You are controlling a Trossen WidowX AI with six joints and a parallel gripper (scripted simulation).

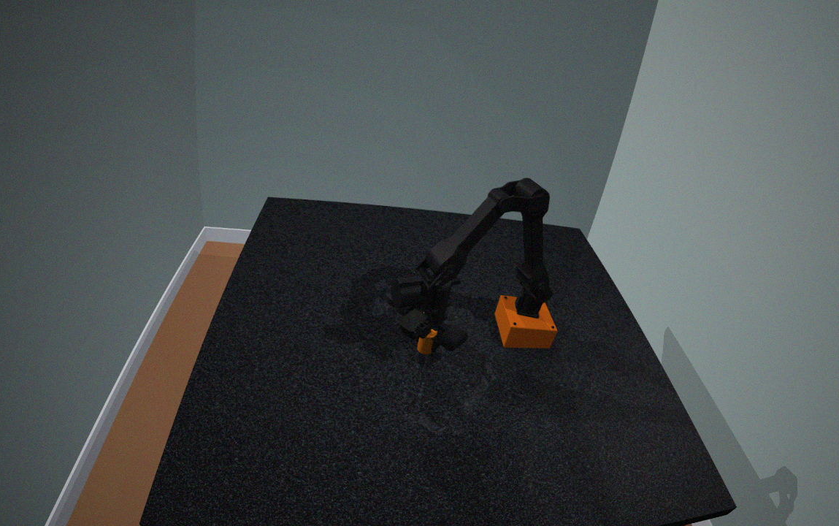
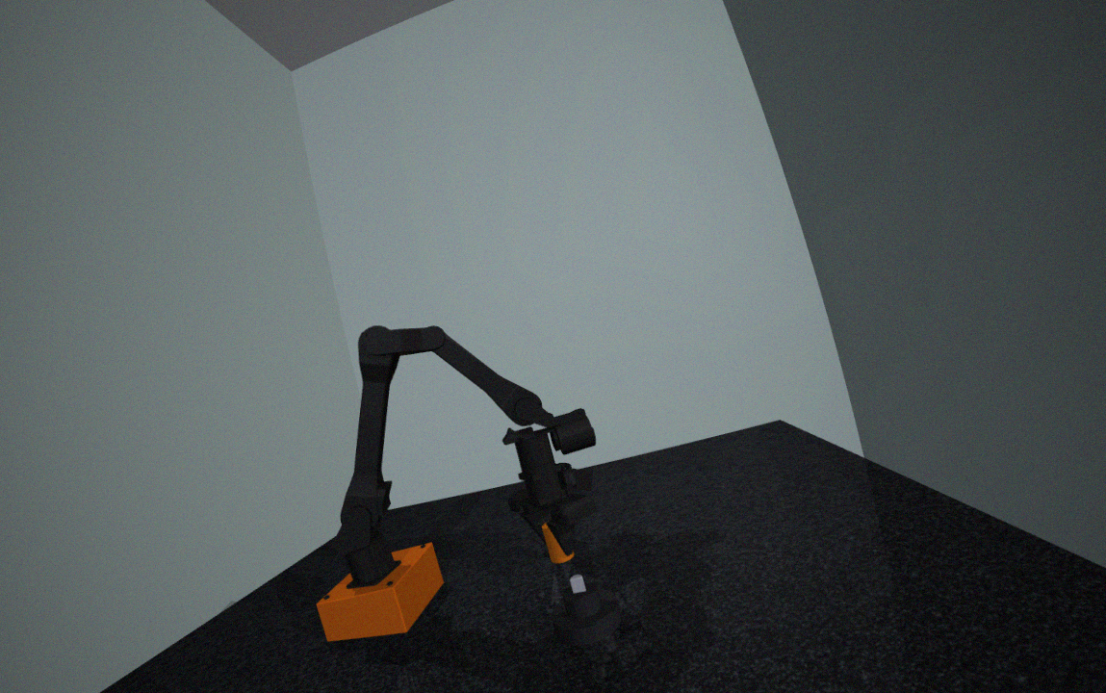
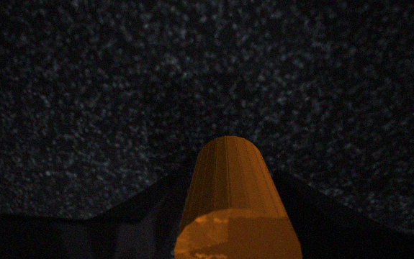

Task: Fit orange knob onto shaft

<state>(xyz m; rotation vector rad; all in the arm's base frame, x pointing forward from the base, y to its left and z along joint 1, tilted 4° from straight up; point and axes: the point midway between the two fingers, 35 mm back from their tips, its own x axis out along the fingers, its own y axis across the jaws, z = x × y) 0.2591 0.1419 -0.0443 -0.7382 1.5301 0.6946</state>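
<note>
The orange knob is 30 mm above my gripper tip. From my gripper tip the other things lie so: dark round pedestal (90 mm ahead, 180 mm to the right, 20 mm above).
</note>
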